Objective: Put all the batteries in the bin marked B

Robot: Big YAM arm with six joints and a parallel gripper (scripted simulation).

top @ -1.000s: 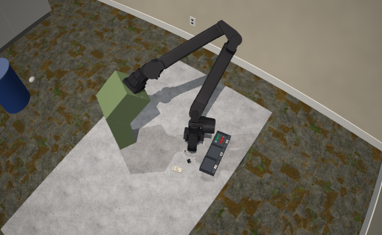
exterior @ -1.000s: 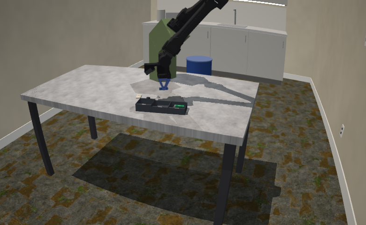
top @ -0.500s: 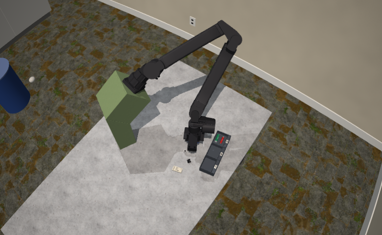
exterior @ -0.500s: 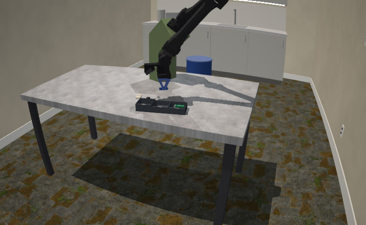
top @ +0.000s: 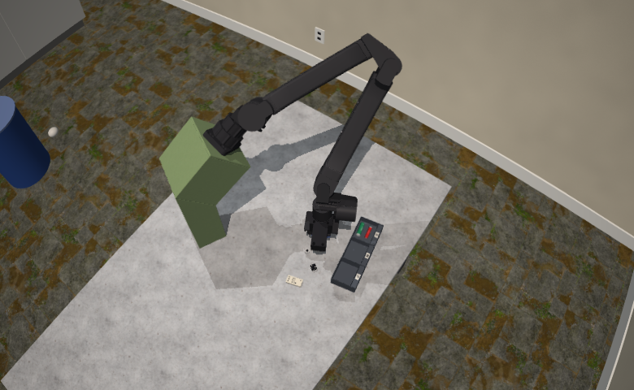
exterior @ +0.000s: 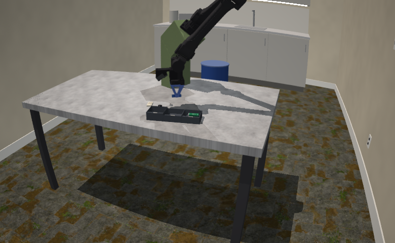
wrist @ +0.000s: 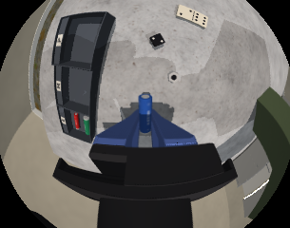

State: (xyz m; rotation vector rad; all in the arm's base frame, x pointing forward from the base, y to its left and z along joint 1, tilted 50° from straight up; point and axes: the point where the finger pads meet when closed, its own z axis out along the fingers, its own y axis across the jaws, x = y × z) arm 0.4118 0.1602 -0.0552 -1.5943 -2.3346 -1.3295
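My gripper is now right at the blue battery. From my hand the other things lie so: white ring-shaped piece: 70 mm below, 50 mm to the right, 20 mm behind; black die: 80 mm to the right, 60 mm below, 30 mm ahead; dark three-compartment bin: 120 mm ahead, 50 mm below, 40 mm to the left.
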